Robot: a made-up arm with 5 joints. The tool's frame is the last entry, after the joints. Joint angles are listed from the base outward.
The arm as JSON. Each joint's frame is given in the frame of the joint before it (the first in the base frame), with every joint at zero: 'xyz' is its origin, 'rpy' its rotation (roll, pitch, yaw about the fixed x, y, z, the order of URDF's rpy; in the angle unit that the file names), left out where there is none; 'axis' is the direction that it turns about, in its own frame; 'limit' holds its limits. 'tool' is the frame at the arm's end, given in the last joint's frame.
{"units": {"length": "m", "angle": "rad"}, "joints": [
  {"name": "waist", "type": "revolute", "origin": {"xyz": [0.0, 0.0, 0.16], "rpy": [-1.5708, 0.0, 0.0]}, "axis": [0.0, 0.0, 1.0], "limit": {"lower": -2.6, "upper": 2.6}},
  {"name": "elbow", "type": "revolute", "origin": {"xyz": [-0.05, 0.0, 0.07], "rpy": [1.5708, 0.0, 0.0]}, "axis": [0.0, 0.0, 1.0], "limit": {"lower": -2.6, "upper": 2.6}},
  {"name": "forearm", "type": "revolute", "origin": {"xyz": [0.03, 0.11, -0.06], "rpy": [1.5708, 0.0, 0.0]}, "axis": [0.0, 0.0, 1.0], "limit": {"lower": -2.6, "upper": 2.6}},
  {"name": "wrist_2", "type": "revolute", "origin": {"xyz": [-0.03, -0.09, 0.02], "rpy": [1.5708, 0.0, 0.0]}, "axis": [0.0, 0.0, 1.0], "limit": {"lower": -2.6, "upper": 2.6}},
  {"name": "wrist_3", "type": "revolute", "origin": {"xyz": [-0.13, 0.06, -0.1], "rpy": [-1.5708, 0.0, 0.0]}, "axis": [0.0, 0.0, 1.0], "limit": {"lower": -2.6, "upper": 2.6}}
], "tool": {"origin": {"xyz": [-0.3, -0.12, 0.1], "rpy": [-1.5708, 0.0, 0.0]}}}
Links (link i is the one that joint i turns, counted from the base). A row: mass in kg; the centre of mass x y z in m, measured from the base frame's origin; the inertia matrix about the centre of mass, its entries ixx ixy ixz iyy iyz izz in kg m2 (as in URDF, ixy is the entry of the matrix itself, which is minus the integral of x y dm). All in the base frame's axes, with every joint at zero. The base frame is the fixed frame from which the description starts. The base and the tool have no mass.
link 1: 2.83; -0.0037 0.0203 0.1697; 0.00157 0.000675 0 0.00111 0 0.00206
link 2: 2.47; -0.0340 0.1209 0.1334; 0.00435 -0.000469 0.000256 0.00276 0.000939 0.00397
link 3: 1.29; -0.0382 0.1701 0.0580; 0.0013 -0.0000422 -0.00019 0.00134 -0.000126 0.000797
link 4: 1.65; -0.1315 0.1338 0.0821; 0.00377 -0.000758 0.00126 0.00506 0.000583 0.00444
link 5: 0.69; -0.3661 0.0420 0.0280; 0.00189 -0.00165 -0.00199 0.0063 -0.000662 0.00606
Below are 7 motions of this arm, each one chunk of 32 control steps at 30 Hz.
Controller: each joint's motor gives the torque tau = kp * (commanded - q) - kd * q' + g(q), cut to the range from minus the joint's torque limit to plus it. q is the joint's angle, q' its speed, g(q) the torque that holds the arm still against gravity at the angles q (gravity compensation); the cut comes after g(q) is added. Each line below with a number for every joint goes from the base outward.
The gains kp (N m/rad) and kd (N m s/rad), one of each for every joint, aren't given. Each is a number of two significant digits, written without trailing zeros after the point. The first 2 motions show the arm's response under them.
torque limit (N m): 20 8 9 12 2.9
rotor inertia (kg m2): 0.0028 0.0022 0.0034 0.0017 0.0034
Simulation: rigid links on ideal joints. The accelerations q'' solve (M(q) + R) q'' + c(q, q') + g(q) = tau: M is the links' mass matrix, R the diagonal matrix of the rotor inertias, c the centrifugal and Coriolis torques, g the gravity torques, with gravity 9.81 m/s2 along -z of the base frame. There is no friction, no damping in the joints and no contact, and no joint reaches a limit. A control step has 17 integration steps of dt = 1/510 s. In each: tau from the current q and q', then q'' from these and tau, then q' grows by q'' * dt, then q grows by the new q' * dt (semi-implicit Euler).
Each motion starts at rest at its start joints. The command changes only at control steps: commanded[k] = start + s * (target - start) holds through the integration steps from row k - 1 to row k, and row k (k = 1, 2, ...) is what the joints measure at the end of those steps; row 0 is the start. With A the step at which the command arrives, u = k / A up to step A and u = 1 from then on. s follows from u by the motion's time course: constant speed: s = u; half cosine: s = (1 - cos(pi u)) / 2; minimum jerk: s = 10 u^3 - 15 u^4 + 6 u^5; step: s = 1 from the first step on.
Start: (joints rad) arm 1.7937 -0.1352 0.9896 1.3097 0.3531
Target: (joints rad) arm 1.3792 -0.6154 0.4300 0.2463 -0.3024
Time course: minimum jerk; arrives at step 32
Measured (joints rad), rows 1 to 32:
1: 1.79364 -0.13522 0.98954 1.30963 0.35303
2: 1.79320 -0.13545 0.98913 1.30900 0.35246
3: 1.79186 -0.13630 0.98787 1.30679 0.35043
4: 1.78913 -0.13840 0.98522 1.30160 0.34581
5: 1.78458 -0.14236 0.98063 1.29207 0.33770
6: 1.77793 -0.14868 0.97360 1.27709 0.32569
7: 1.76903 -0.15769 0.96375 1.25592 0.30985
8: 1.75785 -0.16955 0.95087 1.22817 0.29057
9: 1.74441 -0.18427 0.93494 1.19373 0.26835
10: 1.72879 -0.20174 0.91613 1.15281 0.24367
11: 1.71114 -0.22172 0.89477 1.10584 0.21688
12: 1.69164 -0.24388 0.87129 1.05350 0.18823
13: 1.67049 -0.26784 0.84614 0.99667 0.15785
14: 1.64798 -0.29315 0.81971 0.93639 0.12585
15: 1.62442 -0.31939 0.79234 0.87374 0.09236
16: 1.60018 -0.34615 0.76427 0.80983 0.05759
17: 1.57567 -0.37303 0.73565 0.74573 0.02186
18: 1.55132 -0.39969 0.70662 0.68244 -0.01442
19: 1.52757 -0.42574 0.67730 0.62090 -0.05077
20: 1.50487 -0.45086 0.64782 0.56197 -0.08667
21: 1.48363 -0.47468 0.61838 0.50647 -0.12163
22: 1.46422 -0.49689 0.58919 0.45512 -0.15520
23: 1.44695 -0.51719 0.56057 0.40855 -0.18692
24: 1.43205 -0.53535 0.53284 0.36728 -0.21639
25: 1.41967 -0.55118 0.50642 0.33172 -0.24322
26: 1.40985 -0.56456 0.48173 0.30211 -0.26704
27: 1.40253 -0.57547 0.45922 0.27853 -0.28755
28: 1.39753 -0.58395 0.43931 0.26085 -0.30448
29: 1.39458 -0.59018 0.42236 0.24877 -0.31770
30: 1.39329 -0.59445 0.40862 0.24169 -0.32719
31: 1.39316 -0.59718 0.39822 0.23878 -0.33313
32: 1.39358 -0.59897 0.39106 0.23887 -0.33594
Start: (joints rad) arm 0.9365 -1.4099 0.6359 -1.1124 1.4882
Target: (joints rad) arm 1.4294 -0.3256 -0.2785 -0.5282 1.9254
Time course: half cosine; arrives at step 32
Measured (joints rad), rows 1 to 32:
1: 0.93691 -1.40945 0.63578 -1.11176 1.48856
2: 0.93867 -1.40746 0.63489 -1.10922 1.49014
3: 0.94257 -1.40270 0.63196 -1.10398 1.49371
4: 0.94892 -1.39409 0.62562 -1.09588 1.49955
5: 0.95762 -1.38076 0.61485 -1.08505 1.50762
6: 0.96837 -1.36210 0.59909 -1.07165 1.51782
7: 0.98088 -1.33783 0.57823 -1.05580 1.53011
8: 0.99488 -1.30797 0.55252 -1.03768 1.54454
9: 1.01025 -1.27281 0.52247 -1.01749 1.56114
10: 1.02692 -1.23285 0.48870 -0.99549 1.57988
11: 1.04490 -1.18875 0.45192 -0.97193 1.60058
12: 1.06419 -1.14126 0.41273 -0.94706 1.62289
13: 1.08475 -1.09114 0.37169 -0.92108 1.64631
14: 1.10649 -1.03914 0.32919 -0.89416 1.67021
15: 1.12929 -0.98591 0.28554 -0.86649 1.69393
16: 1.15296 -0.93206 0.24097 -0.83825 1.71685
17: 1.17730 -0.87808 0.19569 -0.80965 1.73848
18: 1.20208 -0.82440 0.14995 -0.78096 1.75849
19: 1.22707 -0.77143 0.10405 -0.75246 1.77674
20: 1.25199 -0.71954 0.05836 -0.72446 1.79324
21: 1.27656 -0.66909 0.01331 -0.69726 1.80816
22: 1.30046 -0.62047 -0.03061 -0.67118 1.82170
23: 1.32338 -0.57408 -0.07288 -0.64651 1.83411
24: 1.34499 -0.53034 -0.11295 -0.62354 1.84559
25: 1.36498 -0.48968 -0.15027 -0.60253 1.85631
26: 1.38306 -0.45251 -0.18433 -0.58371 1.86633
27: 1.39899 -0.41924 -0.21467 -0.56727 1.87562
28: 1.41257 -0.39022 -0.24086 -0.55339 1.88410
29: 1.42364 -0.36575 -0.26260 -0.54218 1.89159
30: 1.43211 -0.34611 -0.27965 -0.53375 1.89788
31: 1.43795 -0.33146 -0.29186 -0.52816 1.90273
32: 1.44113 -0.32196 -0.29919 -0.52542 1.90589
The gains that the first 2 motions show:
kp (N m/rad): 34 13 11 22 7.2
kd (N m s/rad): 1.5 0.8 0.6 0.77 0.24
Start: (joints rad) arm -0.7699 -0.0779 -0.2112 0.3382 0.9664
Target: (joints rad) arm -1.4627 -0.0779 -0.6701 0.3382 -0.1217
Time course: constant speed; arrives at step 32
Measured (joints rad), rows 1 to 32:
1: -0.77956 -0.07516 -0.21908 0.33812 0.95909
2: -0.79657 -0.07179 -0.23010 0.33539 0.93858
3: -0.81738 -0.06832 -0.24091 0.33239 0.90668
4: -0.83968 -0.06535 -0.25090 0.33091 0.86786
5: -0.86226 -0.06365 -0.26093 0.33110 0.82658
6: -0.88461 -0.06368 -0.27203 0.33238 0.78607
7: -0.90660 -0.06542 -0.28474 0.33410 0.74784
8: -0.92827 -0.06844 -0.29900 0.33583 0.71194
9: -0.94974 -0.07211 -0.31435 0.33735 0.67754
10: -0.97111 -0.07582 -0.33024 0.33863 0.64364
11: -0.99243 -0.07913 -0.34622 0.33966 0.60951
12: -1.01375 -0.08176 -0.36205 0.34047 0.57489
13: -1.03505 -0.08363 -0.37767 0.34106 0.53989
14: -1.05634 -0.08475 -0.39311 0.34141 0.50481
15: -1.07763 -0.08521 -0.40840 0.34153 0.46991
16: -1.09893 -0.08510 -0.42360 0.34142 0.43537
17: -1.12027 -0.08455 -0.43867 0.34110 0.40119
18: -1.14167 -0.08366 -0.45358 0.34062 0.36730
19: -1.16314 -0.08254 -0.46830 0.34006 0.33361
20: -1.18469 -0.08130 -0.48280 0.33947 0.30001
21: -1.20632 -0.08004 -0.49708 0.33890 0.26646
22: -1.22801 -0.07887 -0.51117 0.33840 0.23294
23: -1.24977 -0.07785 -0.52510 0.33800 0.19942
24: -1.27158 -0.07704 -0.53892 0.33771 0.16592
25: -1.29342 -0.07648 -0.55267 0.33755 0.13241
26: -1.31527 -0.07618 -0.56638 0.33750 0.09888
27: -1.33714 -0.07611 -0.58009 0.33757 0.06531
28: -1.35899 -0.07627 -0.59384 0.33774 0.03169
29: -1.38083 -0.07659 -0.60766 0.33799 -0.00201
30: -1.40263 -0.07704 -0.62157 0.33829 -0.03578
31: -1.42440 -0.07757 -0.63559 0.33861 -0.06963
32: -1.44612 -0.07813 -0.64973 0.33894 -0.10356

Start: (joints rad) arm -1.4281 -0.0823 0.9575 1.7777 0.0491
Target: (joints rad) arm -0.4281 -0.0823 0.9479 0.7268 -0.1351
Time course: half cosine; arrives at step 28
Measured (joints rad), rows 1 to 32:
1: -1.42683 -0.08304 0.95815 1.77709 0.04833
2: -1.42219 -0.08589 0.96004 1.77432 0.04553
3: -1.41295 -0.09158 0.96295 1.76765 0.04046
4: -1.39861 -0.10002 0.96652 1.75567 0.03399
5: -1.37898 -0.11064 0.97046 1.73738 0.02756
6: -1.35404 -0.12264 0.97458 1.71220 0.02254
7: -1.32390 -0.13525 0.97882 1.67986 0.01983
8: -1.28884 -0.14768 0.98328 1.64042 0.01965
9: -1.24927 -0.15924 0.98817 1.59426 0.02156
10: -1.20569 -0.16925 0.99365 1.54204 0.02462
11: -1.15868 -0.17709 0.99978 1.48473 0.02763
12: -1.10882 -0.18221 1.00637 1.42344 0.02940
13: -1.05666 -0.18420 1.01299 1.35937 0.02894
14: -1.00277 -0.18281 1.01900 1.29375 0.02557
15: -0.94769 -0.17798 1.02368 1.22773 0.01902
16: -0.89193 -0.16982 1.02630 1.16236 0.00928
17: -0.83606 -0.15859 1.02623 1.09861 -0.00339
18: -0.78062 -0.14470 1.02299 1.03732 -0.01863
19: -0.72618 -0.12865 1.01628 0.97928 -0.03599
20: -0.67336 -0.11101 1.00600 0.92519 -0.05503
21: -0.62276 -0.09243 0.99226 0.87570 -0.07528
22: -0.57505 -0.07355 0.97537 0.83134 -0.09630
23: -0.53089 -0.05500 0.95580 0.79259 -0.11760
24: -0.49096 -0.03735 0.93419 0.75981 -0.13869
25: -0.45595 -0.02109 0.91128 0.73327 -0.15907
26: -0.42651 -0.00657 0.88792 0.71322 -0.17821
27: -0.40325 0.00599 0.86501 0.69982 -0.19563
28: -0.38673 0.01653 0.84346 0.69320 -0.21080
29: -0.37616 0.02417 0.82505 0.69259 -0.22319
30: -0.36989 0.02748 0.81174 0.69607 -0.23201
31: -0.36706 0.02585 0.80434 0.70171 -0.23651
32: -0.36731 0.01967 0.80315 0.70820 -0.23645

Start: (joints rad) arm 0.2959 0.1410 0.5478 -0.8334 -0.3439
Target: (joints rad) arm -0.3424 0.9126 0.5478 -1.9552 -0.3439
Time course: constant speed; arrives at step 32
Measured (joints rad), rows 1 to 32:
1: 0.29092 0.14128 0.54343 -0.83614 -0.34477
2: 0.28024 0.14182 0.53796 -0.84714 -0.34870
3: 0.26461 0.14474 0.53405 -0.86833 -0.35613
4: 0.24519 0.15272 0.53262 -0.89903 -0.36518
5: 0.22337 0.16776 0.53360 -0.93721 -0.37278
6: 0.20033 0.19059 0.53637 -0.98041 -0.37611
7: 0.17693 0.22064 0.54021 -1.02628 -0.37355
8: 0.15374 0.25634 0.54443 -1.07293 -0.36504
9: 0.13111 0.29557 0.54843 -1.11902 -0.35186
10: 0.10928 0.33612 0.55167 -1.16372 -0.33628
11: 0.08843 0.37604 0.55367 -1.20661 -0.32101
12: 0.06854 0.41385 0.55420 -1.24748 -0.30859
13: 0.04947 0.44855 0.55331 -1.28631 -0.30084
14: 0.03089 0.47959 0.55138 -1.32313 -0.29847
15: 0.01240 0.50680 0.54900 -1.35807 -0.30106
16: -0.00636 0.53038 0.54679 -1.39139 -0.30733
17: -0.02562 0.55083 0.54524 -1.42347 -0.31563
18: -0.04545 0.56892 0.54456 -1.45477 -0.32436
19: -0.06575 0.58555 0.54475 -1.48576 -0.33231
20: -0.08635 0.60167 0.54557 -1.51687 -0.33871
21: -0.10704 0.61815 0.54670 -1.54846 -0.34328
22: -0.12763 0.63568 0.54782 -1.58078 -0.34603
23: -0.14802 0.65471 0.54869 -1.61398 -0.34721
24: -0.16816 0.67547 0.54915 -1.64812 -0.34712
25: -0.18807 0.69797 0.54914 -1.68319 -0.34609
26: -0.20780 0.72203 0.54868 -1.71905 -0.34443
27: -0.22740 0.74735 0.54787 -1.75554 -0.34244
28: -0.24695 0.77360 0.54680 -1.79244 -0.34038
29: -0.26648 0.80038 0.54560 -1.82952 -0.33847
30: -0.28604 0.82735 0.54440 -1.86655 -0.33689
31: -0.30566 0.85419 0.54332 -1.90336 -0.33576
32: -0.32535 0.88065 0.54245 -1.93980 -0.33516

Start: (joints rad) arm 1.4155 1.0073 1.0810 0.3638 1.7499
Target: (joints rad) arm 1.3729 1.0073 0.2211 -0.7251 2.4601
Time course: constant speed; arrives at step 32
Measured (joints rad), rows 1 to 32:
1: 1.41754 1.00462 1.07670 0.35009 1.74913
2: 1.41909 1.00132 1.06332 0.32328 1.75368
3: 1.41808 0.99948 1.04035 0.29015 1.76817
4: 1.41488 0.99918 1.01037 0.25426 1.79259
5: 1.41085 0.99988 0.97737 0.21739 1.82409
6: 1.40723 1.00110 0.94501 0.18059 1.85890
7: 1.40462 1.00253 0.91546 0.14440 1.89361
8: 1.40303 1.00394 0.88908 0.10896 1.92582
9: 1.40202 1.00513 0.86487 0.07418 1.95441
10: 1.40113 1.00596 0.84140 0.03989 1.97927
11: 1.40003 1.00637 0.81742 0.00595 2.00099
12: 1.39868 1.00640 0.79227 -0.02776 2.02051
13: 1.39717 1.00617 0.76583 -0.06133 2.03882
14: 1.39572 1.00584 0.73832 -0.09481 2.05683
15: 1.39445 1.00552 0.71015 -0.12827 2.07523
16: 1.39343 1.00532 0.68170 -0.16178 2.09449
17: 1.39259 1.00527 0.65331 -0.19541 2.11485
18: 1.39184 1.00540 0.62520 -0.22920 2.13630
19: 1.39104 1.00566 0.59753 -0.26317 2.15871
20: 1.39008 1.00602 0.57035 -0.29730 2.18181
21: 1.38893 1.00640 0.54364 -0.33156 2.20532
22: 1.38757 1.00676 0.51730 -0.36588 2.22898
23: 1.38606 1.00703 0.49121 -0.40021 2.25256
24: 1.38448 1.00720 0.46519 -0.43449 2.27588
25: 1.38290 1.00727 0.43910 -0.46869 2.29885
26: 1.38138 1.00725 0.41282 -0.50280 2.32141
27: 1.37995 1.00717 0.38628 -0.53684 2.34358
28: 1.37863 1.00709 0.35947 -0.57082 2.36541
29: 1.37739 1.00701 0.33241 -0.60478 2.38696
30: 1.37621 1.00698 0.30518 -0.63875 2.40834
31: 1.37503 1.00699 0.27785 -0.67274 2.42966
32: 1.37385 1.00705 0.25050 -0.70676 2.45102

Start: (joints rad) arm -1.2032 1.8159 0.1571 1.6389 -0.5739
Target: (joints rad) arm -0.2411 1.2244 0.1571 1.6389 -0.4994
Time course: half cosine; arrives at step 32
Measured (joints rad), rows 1 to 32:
1: -1.20297 1.81575 0.15724 1.63867 -0.57361
2: -1.20177 1.81513 0.15794 1.63778 -0.57222
3: -1.19858 1.81374 0.15963 1.63595 -0.56875
4: -1.19241 1.81134 0.16246 1.63320 -0.56269
5: -1.18245 1.80767 0.16623 1.62972 -0.55422
6: -1.16818 1.80240 0.17057 1.62582 -0.54416
7: -1.14928 1.79518 0.17500 1.62183 -0.53366
8: -1.12559 1.78563 0.17907 1.61811 -0.52387
9: -1.09708 1.77339 0.18244 1.61497 -0.51566
10: -1.06384 1.75816 0.18484 1.61270 -0.50950
11: -1.02604 1.73970 0.18616 1.61148 -0.50548
12: -0.98401 1.71786 0.18637 1.61145 -0.50340
13: -0.93817 1.69265 0.18554 1.61264 -0.50290
14: -0.88909 1.66417 0.18376 1.61500 -0.50359
15: -0.83743 1.63269 0.18118 1.61842 -0.50514
16: -0.78391 1.59860 0.17791 1.62271 -0.50733
17: -0.72930 1.56244 0.17409 1.62766 -0.51004
18: -0.67438 1.52485 0.16984 1.63301 -0.51323
19: -0.61989 1.48653 0.16527 1.63853 -0.51688
20: -0.56654 1.44823 0.16050 1.64395 -0.52094
21: -0.51502 1.41069 0.15565 1.64906 -0.52533
22: -0.46594 1.37463 0.15085 1.65368 -0.52989
23: -0.41987 1.34066 0.14624 1.65765 -0.53440
24: -0.37735 1.30933 0.14195 1.66090 -0.53861
25: -0.33880 1.28107 0.13811 1.66338 -0.54225
26: -0.30462 1.25618 0.13485 1.66508 -0.54510
27: -0.27511 1.23487 0.13224 1.66606 -0.54700
28: -0.25048 1.21725 0.13034 1.66638 -0.54788
29: -0.23087 1.20333 0.12916 1.66615 -0.54775
30: -0.21634 1.19307 0.12866 1.66548 -0.54674
31: -0.20688 1.18636 0.12876 1.66447 -0.54505
32: -0.20240 1.18308 0.12936 1.66323 -0.54292

